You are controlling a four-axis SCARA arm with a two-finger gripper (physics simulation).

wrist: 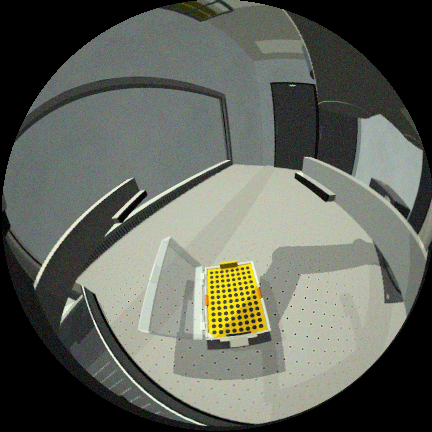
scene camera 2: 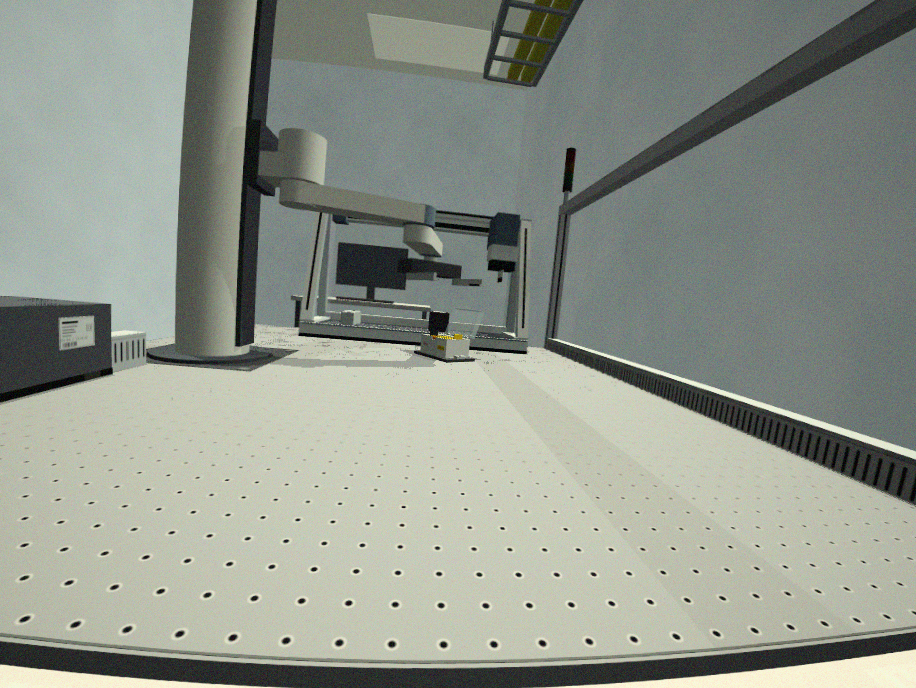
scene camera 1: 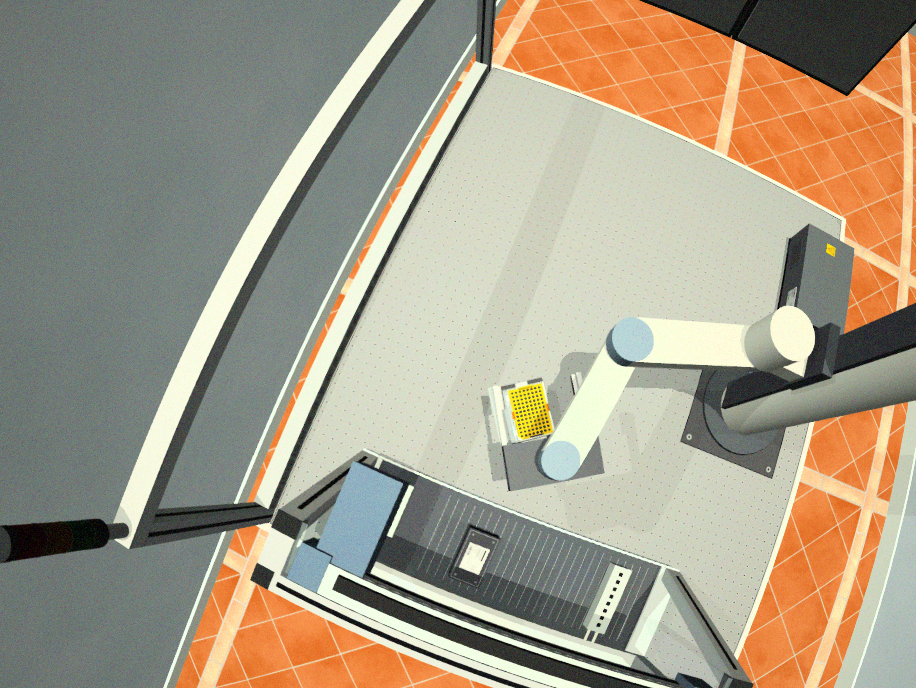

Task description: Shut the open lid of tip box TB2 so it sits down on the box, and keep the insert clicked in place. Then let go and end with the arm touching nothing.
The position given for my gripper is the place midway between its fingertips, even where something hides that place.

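Observation:
There is a yellow insert (scene camera 1: 528,403) that I can see, and the wrist view has the insert too (wrist: 234,308). A clear lid (scene camera 2: 465,321) (wrist: 172,306) is visible to me both in scene camera 2 and from the wrist. I see a dark controller box (scene camera 1: 823,282). As for my gripper (scene camera 1: 536,380) (wrist: 217,171) (scene camera 2: 460,279), I see it in scene camera 1, and the wrist view and scene camera 2 show it as well.

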